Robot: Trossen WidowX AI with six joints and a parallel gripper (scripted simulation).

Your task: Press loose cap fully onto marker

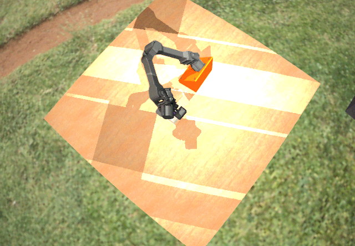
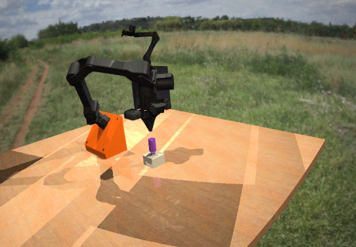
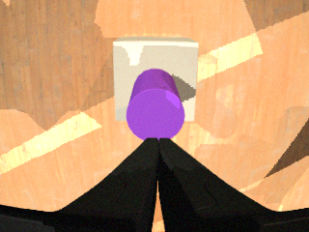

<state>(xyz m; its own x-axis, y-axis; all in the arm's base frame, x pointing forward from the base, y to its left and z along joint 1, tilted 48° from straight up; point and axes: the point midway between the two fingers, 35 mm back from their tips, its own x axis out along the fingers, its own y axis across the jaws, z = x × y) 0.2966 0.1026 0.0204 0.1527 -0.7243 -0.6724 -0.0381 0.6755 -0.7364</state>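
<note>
My gripper tip is now 6 cm above the marker cap. The rest, counted from my gripper tip: holder block (12 cm below).
</note>
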